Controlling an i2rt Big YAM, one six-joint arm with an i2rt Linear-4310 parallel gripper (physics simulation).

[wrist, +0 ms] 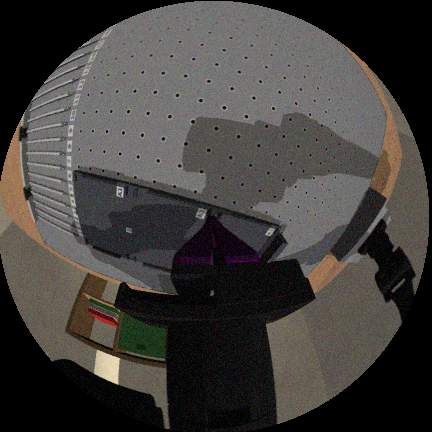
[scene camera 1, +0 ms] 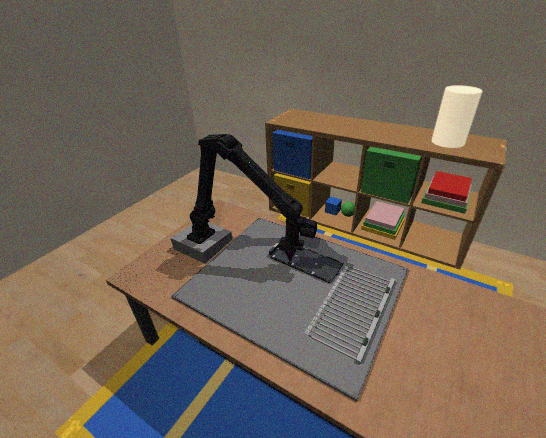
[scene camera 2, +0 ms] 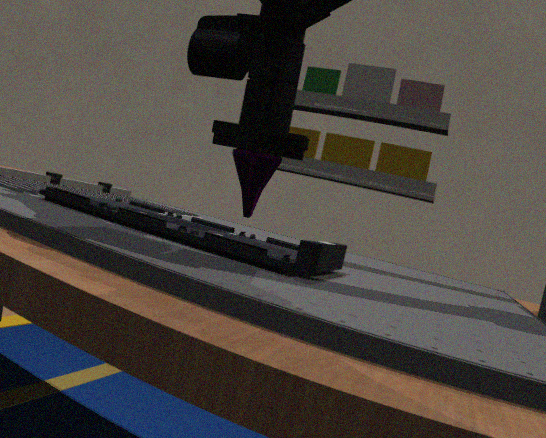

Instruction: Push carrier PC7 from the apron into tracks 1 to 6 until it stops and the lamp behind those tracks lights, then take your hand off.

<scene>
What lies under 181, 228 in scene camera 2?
A carrier PC7.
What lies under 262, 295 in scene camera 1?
A grey perforated plate.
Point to a carrier PC7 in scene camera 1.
325, 268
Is my gripper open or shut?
Shut.
</scene>
